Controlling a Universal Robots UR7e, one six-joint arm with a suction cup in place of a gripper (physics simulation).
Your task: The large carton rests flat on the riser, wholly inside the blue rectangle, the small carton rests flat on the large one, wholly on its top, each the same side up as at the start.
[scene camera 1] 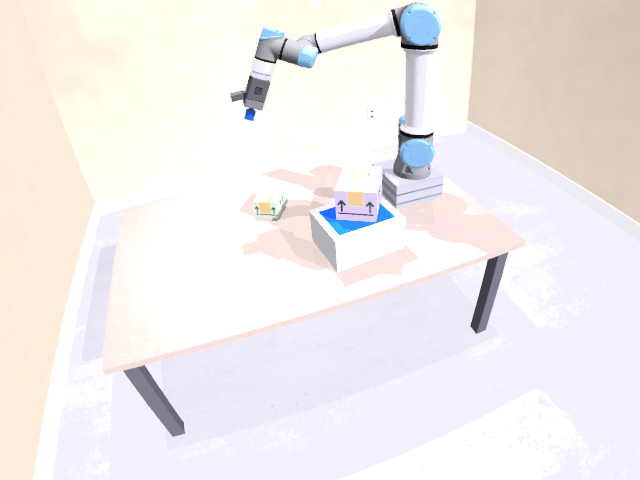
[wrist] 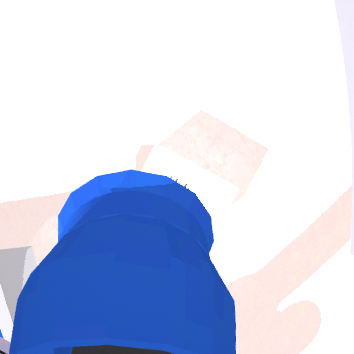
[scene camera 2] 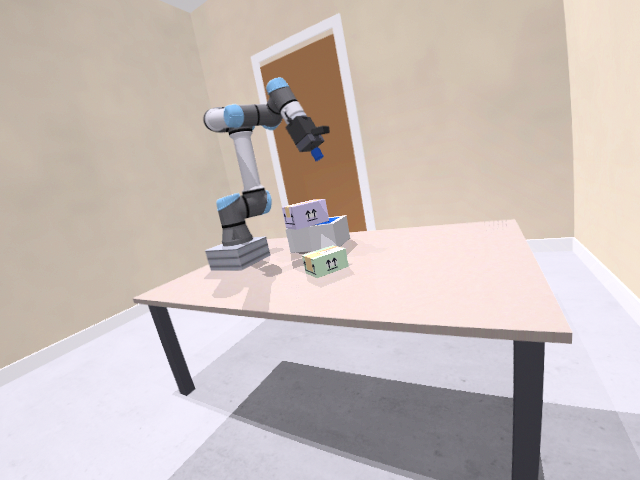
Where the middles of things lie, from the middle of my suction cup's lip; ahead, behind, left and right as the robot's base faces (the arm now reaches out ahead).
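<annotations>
The white riser (scene camera 1: 346, 244) is 35 cm below my suction cup, 31 cm to the left of it and 26 cm behind it. As for the large lilac carton (scene camera 1: 358, 192), that's 23 cm below my suction cup, and it's 29 cm behind it and 26 cm to the left of it.
</annotations>
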